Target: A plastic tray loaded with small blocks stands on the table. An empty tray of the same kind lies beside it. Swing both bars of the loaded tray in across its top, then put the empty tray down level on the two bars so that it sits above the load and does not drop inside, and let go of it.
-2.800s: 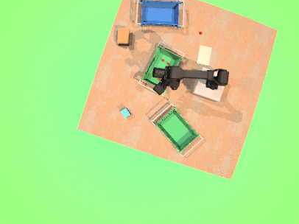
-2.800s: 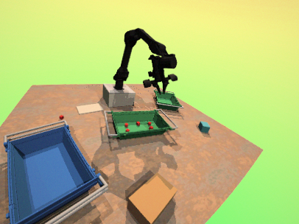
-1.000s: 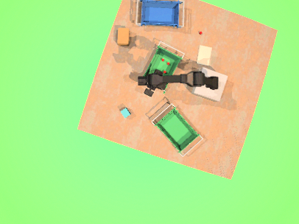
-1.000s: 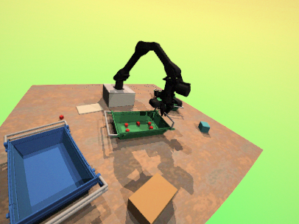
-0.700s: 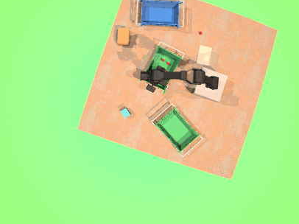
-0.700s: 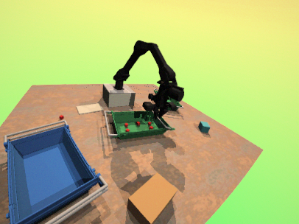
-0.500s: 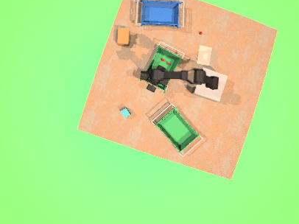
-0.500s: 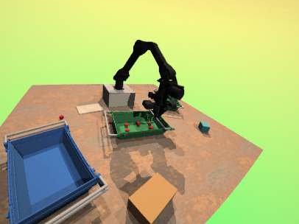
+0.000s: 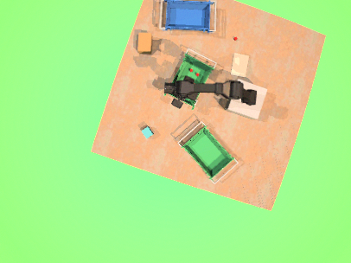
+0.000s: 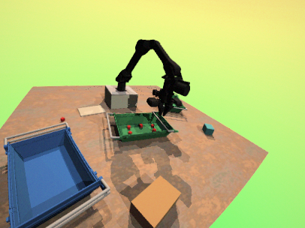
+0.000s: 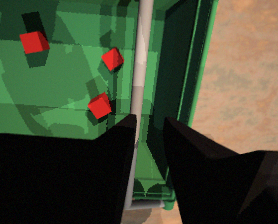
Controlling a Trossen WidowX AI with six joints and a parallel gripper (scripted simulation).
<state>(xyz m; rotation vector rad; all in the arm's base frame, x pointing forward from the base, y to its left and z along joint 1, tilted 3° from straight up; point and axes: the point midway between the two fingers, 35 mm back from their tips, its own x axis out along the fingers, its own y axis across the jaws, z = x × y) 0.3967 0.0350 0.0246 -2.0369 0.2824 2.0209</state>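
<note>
Now: the green tray 220 mm behind my gripper tip, 340 mm to the left of it and 40 mm below it. Also, from my gripper tip: beige flat plate: 350 mm behind, 270 mm to the right, 90 mm below; then teal cube: 180 mm ahead, 270 mm to the left, 70 mm below; then orange box: 290 mm ahead, 300 mm to the right, 60 mm below.
</note>
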